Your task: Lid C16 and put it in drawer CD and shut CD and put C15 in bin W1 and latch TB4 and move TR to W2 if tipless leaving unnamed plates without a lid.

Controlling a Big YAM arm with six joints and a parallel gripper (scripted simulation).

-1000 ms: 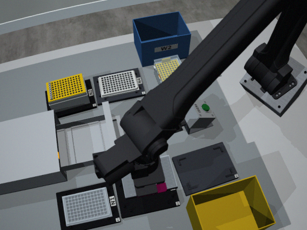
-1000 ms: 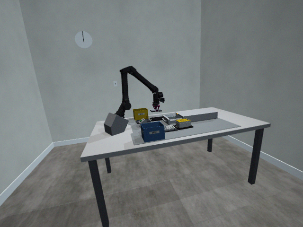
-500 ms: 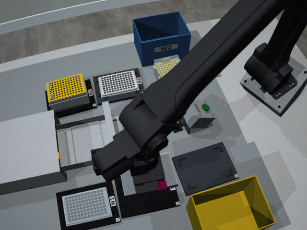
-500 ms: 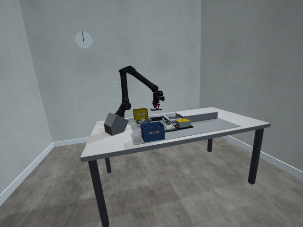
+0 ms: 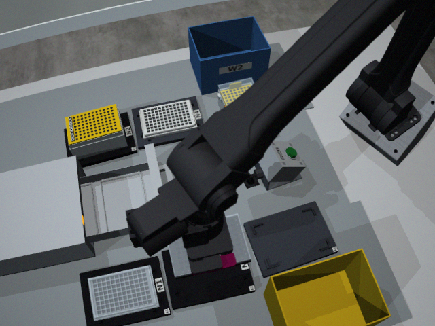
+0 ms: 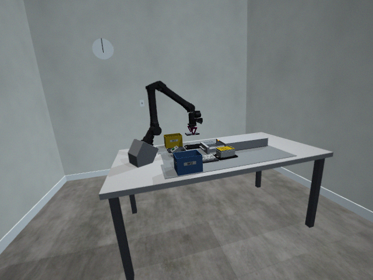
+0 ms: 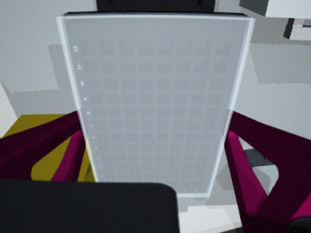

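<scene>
Now: hand 210 mm to the left of the cooler drawer, 140 mm short of it and 120 mm above it. From my hand the other things lie so: nest N3 (140 mm below); plate lid (right at my hand); black plate (right at my hand).
</scene>
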